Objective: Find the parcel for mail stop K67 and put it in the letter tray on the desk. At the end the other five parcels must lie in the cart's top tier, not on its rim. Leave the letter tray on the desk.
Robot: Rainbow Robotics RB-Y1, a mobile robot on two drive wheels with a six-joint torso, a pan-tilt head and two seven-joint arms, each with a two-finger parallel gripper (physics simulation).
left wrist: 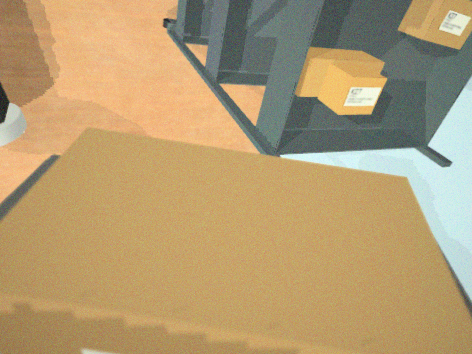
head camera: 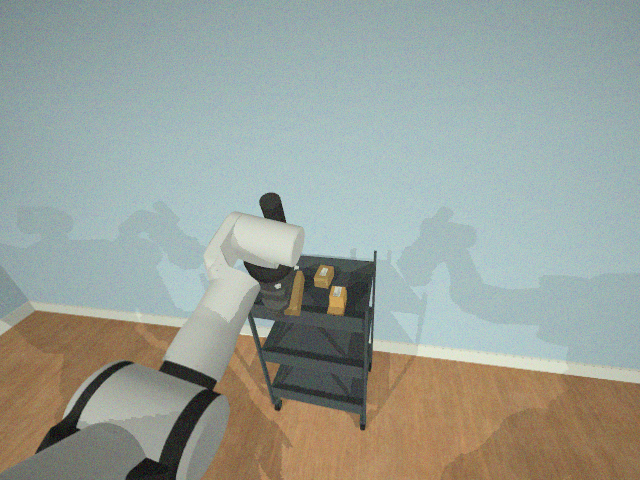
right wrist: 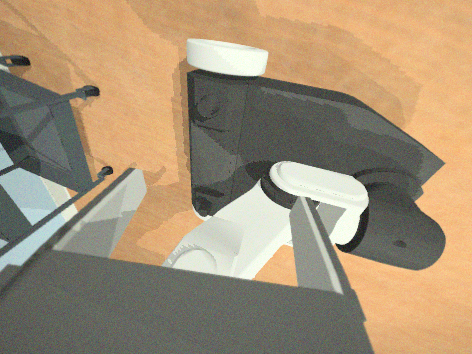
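My left gripper is shut on a brown parcel, which appears over the left part of the cart's top tier in the head view; its height is unclear. A label edge shows at the bottom of the left wrist view, unreadable. One parcel lies near the front of the dark cart, another farther back; their labels are too blurred to read. My right gripper is open and empty. The letter tray and desk do not show.
Lower cart tiers show beneath the top tier. The blue wall stands behind the cart. In the right wrist view, my dark base and white wheel are on the wooden floor, with the cart at the left.
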